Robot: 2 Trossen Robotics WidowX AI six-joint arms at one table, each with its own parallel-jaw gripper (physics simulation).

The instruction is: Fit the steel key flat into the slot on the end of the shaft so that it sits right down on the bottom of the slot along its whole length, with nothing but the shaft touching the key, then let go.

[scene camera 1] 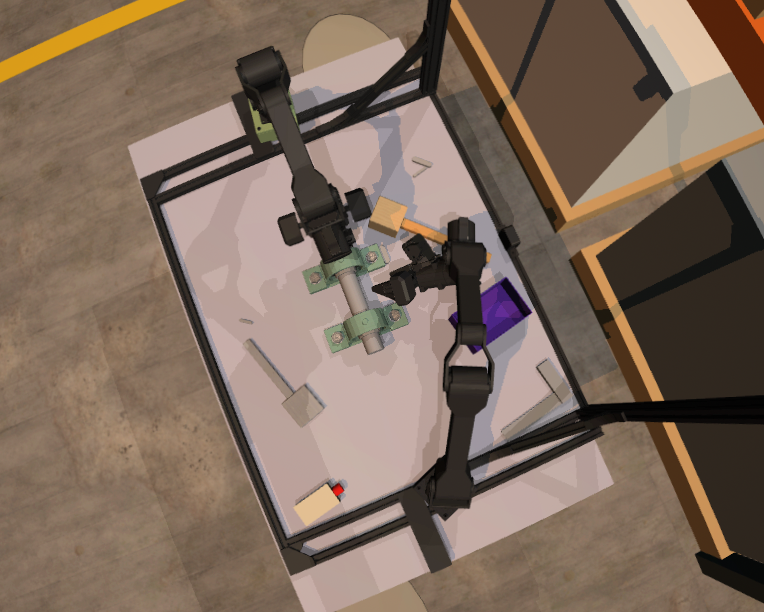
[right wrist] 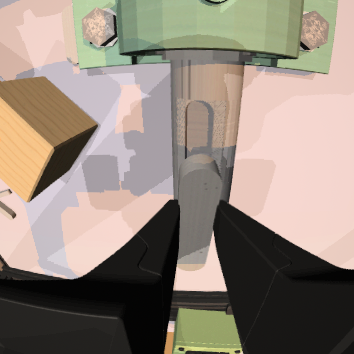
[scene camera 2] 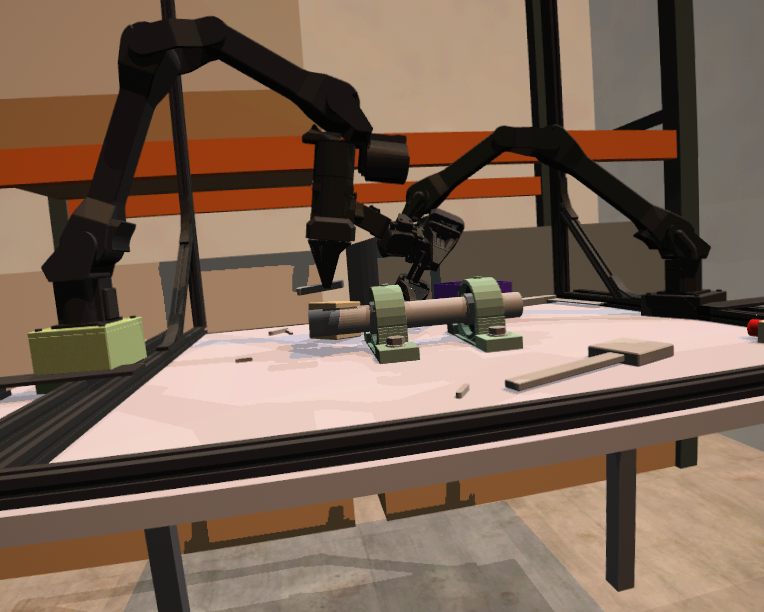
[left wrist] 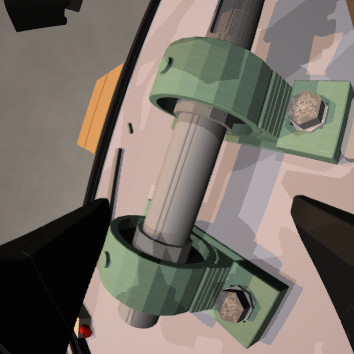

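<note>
The steel key is a grey, round-ended bar. My right gripper is shut on it and holds it slightly tilted above the shaft's end, with a gap below it in scene camera 2. The shaft lies level through two green bearing blocks. Its slot shows beyond the key's far end in the right wrist view; the key hides the rest. In scene camera 1 the right arm covers the key. My left gripper is open and empty, beside the shaft's middle.
Green bearing blocks are bolted around the shaft. A wooden mallet and a purple bin lie near the left arm. A grey mallet, a small bar and a red-button box lie elsewhere.
</note>
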